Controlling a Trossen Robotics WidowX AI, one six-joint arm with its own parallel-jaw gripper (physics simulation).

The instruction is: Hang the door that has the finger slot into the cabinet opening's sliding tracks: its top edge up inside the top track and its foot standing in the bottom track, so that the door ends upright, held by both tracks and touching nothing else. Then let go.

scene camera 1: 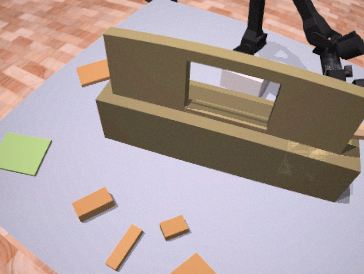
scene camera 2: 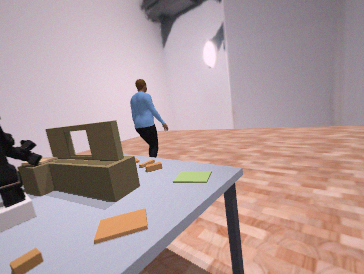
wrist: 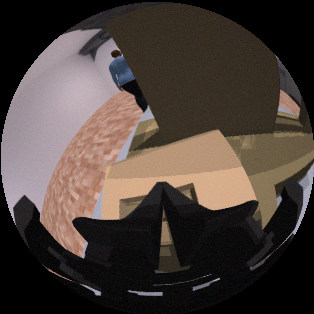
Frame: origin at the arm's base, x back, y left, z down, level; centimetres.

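Seen in the pictures: gripper, fingertip midpoint: [wrist: 160, 185]; arm's base, origin of the base link: [scene camera 2: 14, 201].
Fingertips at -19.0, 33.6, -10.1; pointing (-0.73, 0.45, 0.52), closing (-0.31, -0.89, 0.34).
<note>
Offsets run from my fingertips to a thing's middle, as dx, dy, dz. Level surfaces: height alone.
The tan door with the finger slot {+0.1, -0.2, +1.0} [wrist: 215, 155] lies tilted over the lower part of the olive cabinet [scene camera 1: 145, 75] [scene camera 2: 95, 177] [wrist: 205, 70], below its tall upright board, in the wrist view. A small tan part of it shows at the right edge of scene camera 1 and behind the board in scene camera 2. Its foot is hidden, and I cannot tell whether any edge sits in a track. My gripper [wrist: 160, 185] is shut, tips together, in front of the door's slot, which the fingers partly cover. I see nothing between the tips; whether they touch the door is unclear.
A green plate {-43.9, -81.9, +17.5} [scene camera 1: 25, 154] [scene camera 2: 192, 176] lies on the grey table {dz +18.0} [scene camera 1: 55, 110] [scene camera 2: 175, 207]. Several orange blocks lie around the cabinet, one a flat slab {-0.5, -82.7, +17.3} [scene camera 1: 93, 73] [scene camera 2: 121, 226]. The white arm base [scene camera 2: 17, 212] stands beside the cabinet. A person [scene camera 2: 143, 112] [wrist: 121, 70] stands beyond the table.
</note>
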